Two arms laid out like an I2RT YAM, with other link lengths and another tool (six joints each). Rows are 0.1 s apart.
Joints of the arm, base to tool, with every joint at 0 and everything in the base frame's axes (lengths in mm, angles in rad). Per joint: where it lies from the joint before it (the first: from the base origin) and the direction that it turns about. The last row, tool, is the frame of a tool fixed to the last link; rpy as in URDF.
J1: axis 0 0 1 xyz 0 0 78.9
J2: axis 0 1 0 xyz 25 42.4 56.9
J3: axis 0 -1 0 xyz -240.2 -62.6 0
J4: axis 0 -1 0 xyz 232.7 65.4 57
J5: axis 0 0 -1 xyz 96.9 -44.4 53.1
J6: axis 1 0 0 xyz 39.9 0 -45.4
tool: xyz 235 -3 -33 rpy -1.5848 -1.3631 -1.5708
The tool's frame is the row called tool.
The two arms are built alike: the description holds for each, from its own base.
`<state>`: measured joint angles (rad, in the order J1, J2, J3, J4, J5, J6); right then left.
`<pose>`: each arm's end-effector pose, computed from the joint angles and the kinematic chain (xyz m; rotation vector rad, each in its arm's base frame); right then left.
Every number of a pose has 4 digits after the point. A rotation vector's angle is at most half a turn.
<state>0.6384 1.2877 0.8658 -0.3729 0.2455 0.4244 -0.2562 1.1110 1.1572 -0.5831 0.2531 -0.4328</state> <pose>0.3809 0.2136 0.0453 -2.6797 0.1341 -1.0756 0.4100 -0.1943 0.2171 2.3660 -0.2172 1.2369</pose>
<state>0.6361 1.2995 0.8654 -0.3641 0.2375 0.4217 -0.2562 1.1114 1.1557 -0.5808 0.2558 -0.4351</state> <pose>0.3814 0.2153 0.0420 -2.6812 0.1285 -1.0665 0.4099 -0.1951 0.2170 2.3634 -0.2162 1.2346</pose>
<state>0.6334 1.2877 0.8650 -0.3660 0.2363 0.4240 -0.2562 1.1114 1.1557 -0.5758 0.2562 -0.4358</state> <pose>0.3822 0.2149 0.0462 -2.6711 0.1358 -1.0736 0.4108 -0.1955 0.2185 2.3592 -0.2163 1.2397</pose>
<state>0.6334 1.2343 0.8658 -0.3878 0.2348 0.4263 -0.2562 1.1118 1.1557 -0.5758 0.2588 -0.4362</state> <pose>0.3808 0.2145 0.0630 -2.6376 0.1425 -1.0989 0.4105 -0.1961 0.2185 2.3576 -0.2174 1.2374</pose>
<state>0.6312 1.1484 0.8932 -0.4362 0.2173 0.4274 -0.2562 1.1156 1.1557 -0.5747 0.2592 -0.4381</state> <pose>0.3788 0.2177 0.0987 -2.5661 0.1445 -1.1364 0.4110 -0.1964 0.2173 2.3591 -0.2149 1.2332</pose>
